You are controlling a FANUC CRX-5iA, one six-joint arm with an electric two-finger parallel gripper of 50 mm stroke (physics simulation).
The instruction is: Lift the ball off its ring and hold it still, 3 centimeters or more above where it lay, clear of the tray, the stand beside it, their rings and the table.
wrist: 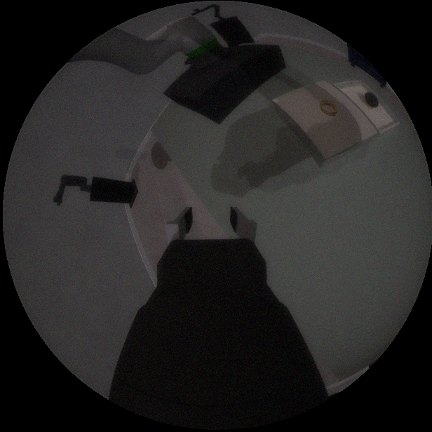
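Observation:
A small dark ball (371, 99) sits at the upper right of the wrist view, on the pale, low-walled tray (383, 119). A sliver of its ring shows at its lower edge; the rest is hidden under the ball. The pale block-like stand (322, 137) adjoins the tray on its left and carries an empty orange-brown ring (328, 107). My gripper (210, 214) is open, with nothing between its fingers. It is well apart from the ball, which lies up and to the right of the fingertips in the view.
A large black panel-like object (227, 80) lies at the upper middle. A black block with a bent handle (114, 190) is at the left table edge; a similar one (233, 31) is at the top. A dark blue object (367, 65) is beyond the tray. Shadows fall on the greenish table (320, 250).

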